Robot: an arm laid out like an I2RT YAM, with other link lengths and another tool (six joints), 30 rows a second.
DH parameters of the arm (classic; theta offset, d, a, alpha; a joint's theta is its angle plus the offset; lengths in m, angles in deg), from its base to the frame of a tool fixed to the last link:
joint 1: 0 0.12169 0.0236 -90
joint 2: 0 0 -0.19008 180
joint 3: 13.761 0 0.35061 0
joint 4: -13.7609 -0.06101 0.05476 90
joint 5: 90 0.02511 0 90
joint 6: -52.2 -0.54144 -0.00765 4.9
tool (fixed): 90 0.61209 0 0
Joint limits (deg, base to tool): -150..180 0..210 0..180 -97..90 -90..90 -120..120
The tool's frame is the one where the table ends.
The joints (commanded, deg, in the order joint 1, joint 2, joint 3, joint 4, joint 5, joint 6), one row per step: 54.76, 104.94, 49.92, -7.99, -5.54, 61.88; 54.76, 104.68, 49.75, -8.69, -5.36, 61.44; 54.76, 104.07, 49.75, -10.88, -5.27, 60.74; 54.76, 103.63, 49.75, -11.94, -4.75, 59.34; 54.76, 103.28, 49.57, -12.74, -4.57, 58.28; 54.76, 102.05, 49.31, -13.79, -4.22, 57.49; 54.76, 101.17, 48.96, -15.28, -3.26, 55.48; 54.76, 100.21, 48.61, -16.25, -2.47, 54.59; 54.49, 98.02, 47.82, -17.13, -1.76, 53.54; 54.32, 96.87, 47.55, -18.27, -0.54, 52.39; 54.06, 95.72, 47.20, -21.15, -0.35, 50.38; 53.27, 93.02, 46.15, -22.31, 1.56, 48.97; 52.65, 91.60, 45.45, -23.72, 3.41, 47.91; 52.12, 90.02, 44.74, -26.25, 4.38, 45.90
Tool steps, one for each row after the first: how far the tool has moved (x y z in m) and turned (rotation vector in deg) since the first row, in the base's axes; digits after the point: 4 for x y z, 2 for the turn. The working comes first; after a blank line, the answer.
Tool pose at each row, in the base's axes (x y z in m, rotation vector in deg; the steps are taken from these numbers as rounded here): 0.1862, 0.3786, -0.0229, -59.79, 140.91, 28.71; 0.1852, 0.3775, -0.0231, -60.46, 141.14, 28.04; 0.1834, 0.3760, -0.0218, -61.79, 142.10, 26.85; 0.1824, 0.3757, -0.0202, -63.53, 141.64, 25.58; 0.1809, 0.3748, -0.0199, -64.97, 141.47, 24.80; 0.1804, 0.3747, -0.0146, -65.84, 140.95, 24.17; 0.1783, 0.3729, -0.0128, -68.31, 140.26, 22.06; 0.1775, 0.3716, -0.0098, -69.27, 139.81, 20.71; 0.1785, 0.3699, -0.0012, -69.75, 138.66, 19.83; 0.1793, 0.3682, 0.0031, -70.62, 137.96, 17.88; 0.1767, 0.3642, 0.0048, -73.55, 138.46, 16.08; 0.1810, 0.3591, 0.0141, -73.45, 137.19, 13.41; 0.1836, 0.3535, 0.0168, -73.71, 137.05, 10.31; 0.1828, 0.3475, 0.0191, -76.01, 137.18, 7.69

-0.0010, -0.0011, -0.0002, -0.67, 0.03, 0.32; -0.0028, -0.0026, 0.0011, -2.13, 0.59, 0.90; -0.0038, -0.0029, 0.0027, -3.15, 0.01, 1.95; -0.0053, -0.0038, 0.0030, -3.94, -0.17, 2.83; -0.0058, -0.0039, 0.0083, -4.33, -0.68, 3.40; -0.0079, -0.0057, 0.0101, -5.99, -1.57, 4.84; -0.0087, -0.0070, 0.0131, -6.88, -2.26, 5.35; -0.0077, -0.0087, 0.0217, -7.09, -3.45, 5.71; -0.0069, -0.0104, 0.0260, -8.24, -4.57, 6.10; -0.0095, -0.0144, 0.0277, -10.35, -4.09, 7.75; -0.0052, -0.0195, 0.0370, -11.48, -6.12, 7.46; -0.0026, -0.0251, 0.0397, -13.42, -7.21, 7.17; -0.0034, -0.0311, 0.0420, -15.75, -7.34, 8.34
